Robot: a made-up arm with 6 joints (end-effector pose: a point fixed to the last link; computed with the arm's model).
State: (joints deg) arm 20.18 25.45 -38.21 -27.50 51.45 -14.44
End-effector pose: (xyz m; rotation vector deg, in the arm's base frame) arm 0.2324 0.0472 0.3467 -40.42 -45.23 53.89
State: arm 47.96 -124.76 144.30 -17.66 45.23 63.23
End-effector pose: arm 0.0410 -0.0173 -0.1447 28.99 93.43 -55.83
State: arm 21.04 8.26 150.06 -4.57 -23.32 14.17
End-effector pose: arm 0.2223 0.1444 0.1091 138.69 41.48 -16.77
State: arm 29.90 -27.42 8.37 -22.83 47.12 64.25
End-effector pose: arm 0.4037 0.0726 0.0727 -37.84 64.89 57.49
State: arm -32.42 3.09 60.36 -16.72 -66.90 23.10
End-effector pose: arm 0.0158 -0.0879 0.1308 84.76 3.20 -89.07
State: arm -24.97 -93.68 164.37 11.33 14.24 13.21
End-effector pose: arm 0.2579 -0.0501 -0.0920 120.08 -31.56 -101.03
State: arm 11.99 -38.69 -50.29 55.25 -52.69 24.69
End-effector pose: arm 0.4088 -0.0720 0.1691 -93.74 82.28 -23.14
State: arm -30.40 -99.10 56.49 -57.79 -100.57 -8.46
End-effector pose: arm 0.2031 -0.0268 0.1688 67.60 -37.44 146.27
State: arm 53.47 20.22 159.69 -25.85 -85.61 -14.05
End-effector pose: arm 0.0449 0.0933 0.1881 46.73 136.68 -69.03
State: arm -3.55 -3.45 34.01 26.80 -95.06 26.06
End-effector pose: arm 0.0945 -0.1371 0.2139 19.10 60.08 -81.22
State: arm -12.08 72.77 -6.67 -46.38 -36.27 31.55
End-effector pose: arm -0.1044 -0.1261 0.1059 35.31 -97.44 -65.77
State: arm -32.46 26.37 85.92 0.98 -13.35 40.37
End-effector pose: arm 0.1352 -0.1343 0.1952 69.75 -30.36 5.13
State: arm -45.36 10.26 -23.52 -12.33 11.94 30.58
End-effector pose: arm -0.0151 -0.1799 0.3649 -30.60 -6.66 -51.94
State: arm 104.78 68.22 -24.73 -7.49 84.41 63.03
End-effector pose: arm 0.1466 0.1955 0.2018 -58.88 -29.69 124.32
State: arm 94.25 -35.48 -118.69 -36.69 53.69 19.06
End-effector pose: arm -0.0077 0.3009 -0.0786 72.29 25.25 -114.27
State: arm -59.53 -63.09 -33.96 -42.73 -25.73 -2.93
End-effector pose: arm 0.0514 -0.2853 0.2957 -43.48 -7.23 -71.20
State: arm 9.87 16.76 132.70 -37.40 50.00 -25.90
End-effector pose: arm 0.2488 -0.0551 0.1399 112.53 -76.91 -48.71
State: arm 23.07 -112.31 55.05 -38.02 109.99 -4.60
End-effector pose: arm 0.2743 0.0540 -0.2013 47.44 57.20 33.06
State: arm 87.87 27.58 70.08 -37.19 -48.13 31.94
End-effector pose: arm 0.1275 0.0675 0.0231 41.64 79.68 -21.18
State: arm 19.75 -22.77 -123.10 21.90 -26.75 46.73
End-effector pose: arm 0.3902 0.1334 0.2120 -146.26 24.43 -23.79
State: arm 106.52 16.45 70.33 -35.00 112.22 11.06
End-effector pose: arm 0.1960 0.3186 0.1504 89.91 -10.15 105.60
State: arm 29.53 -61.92 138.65 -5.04 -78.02 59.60
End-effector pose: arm 0.1623 0.1567 0.0771 -90.88 -105.13 78.30
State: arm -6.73 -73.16 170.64 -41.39 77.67 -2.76
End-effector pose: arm 0.2114 -0.0947 -0.0235 53.13 -47.48 -98.64
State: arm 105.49 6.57 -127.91 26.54 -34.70 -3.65
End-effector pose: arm 0.0786 0.3735 0.1632 -88.65 -79.15 73.17
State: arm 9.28 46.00 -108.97 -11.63 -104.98 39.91
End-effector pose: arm -0.0682 -0.0010 0.2127 -24.44 -97.01 -103.03
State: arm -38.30 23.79 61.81 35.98 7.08 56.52
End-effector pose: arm 0.1504 -0.1294 0.2686 20.82 -6.39 31.43
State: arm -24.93 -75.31 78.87 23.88 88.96 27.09
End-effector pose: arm 0.3780 -0.1399 0.0540 78.69 -23.85 28.01
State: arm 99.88 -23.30 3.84 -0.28 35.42 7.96
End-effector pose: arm 0.1276 0.3477 -0.1069 -4.05 73.07 107.08
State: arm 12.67 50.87 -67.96 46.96 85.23 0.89
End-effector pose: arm 0.2110 0.0001 0.1991 -24.01 29.95 60.97
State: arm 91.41 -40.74 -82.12 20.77 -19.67 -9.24
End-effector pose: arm 0.1482 0.4046 -0.0866 -90.37 1.32 116.45
